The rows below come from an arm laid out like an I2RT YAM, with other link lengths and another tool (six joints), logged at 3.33 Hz.
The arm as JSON. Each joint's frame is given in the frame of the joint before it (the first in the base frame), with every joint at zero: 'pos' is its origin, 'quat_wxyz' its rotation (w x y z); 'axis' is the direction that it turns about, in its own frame. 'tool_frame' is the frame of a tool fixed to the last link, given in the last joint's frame.
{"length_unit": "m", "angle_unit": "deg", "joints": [
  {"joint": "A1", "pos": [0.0, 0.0, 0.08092], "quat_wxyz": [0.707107, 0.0, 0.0, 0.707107], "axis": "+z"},
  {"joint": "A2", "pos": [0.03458, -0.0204, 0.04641], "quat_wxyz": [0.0, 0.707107, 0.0, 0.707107], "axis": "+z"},
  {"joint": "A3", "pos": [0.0, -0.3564, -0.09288], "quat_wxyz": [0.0, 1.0, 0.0, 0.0], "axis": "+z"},
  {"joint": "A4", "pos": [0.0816, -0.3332, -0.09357], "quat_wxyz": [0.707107, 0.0, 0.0, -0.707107], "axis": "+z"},
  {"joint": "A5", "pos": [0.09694, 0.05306, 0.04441], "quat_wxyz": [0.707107, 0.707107, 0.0, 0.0], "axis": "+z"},
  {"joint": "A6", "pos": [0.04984, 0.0, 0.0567], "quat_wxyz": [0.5, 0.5, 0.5, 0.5], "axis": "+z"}
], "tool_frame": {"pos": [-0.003, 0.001, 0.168], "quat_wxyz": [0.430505, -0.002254, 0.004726, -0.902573]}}
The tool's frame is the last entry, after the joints.
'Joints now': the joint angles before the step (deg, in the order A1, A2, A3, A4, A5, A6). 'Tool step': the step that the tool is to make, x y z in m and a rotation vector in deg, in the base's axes. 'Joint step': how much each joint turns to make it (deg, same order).
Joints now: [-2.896 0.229 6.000 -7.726 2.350 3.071]
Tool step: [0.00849 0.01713 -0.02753 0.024 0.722 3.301]
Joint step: [3.126 0.042 -4.131 3.451 -0.175 0.000]
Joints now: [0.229 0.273 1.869 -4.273 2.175 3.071]
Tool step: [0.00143 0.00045 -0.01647 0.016 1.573 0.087]
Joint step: [0.067 0.001 -1.355 -0.217 -0.022 0.022]
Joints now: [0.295 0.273 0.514 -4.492 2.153 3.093]
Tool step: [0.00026 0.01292 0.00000 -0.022 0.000 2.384]
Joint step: [2.385 0.001 0.000 0.001 0.002 -0.022]
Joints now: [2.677 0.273 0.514 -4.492 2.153 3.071]
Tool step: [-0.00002 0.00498 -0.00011 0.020 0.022 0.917]
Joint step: [0.917 0.023 0.000 0.002 -0.002 0.021]
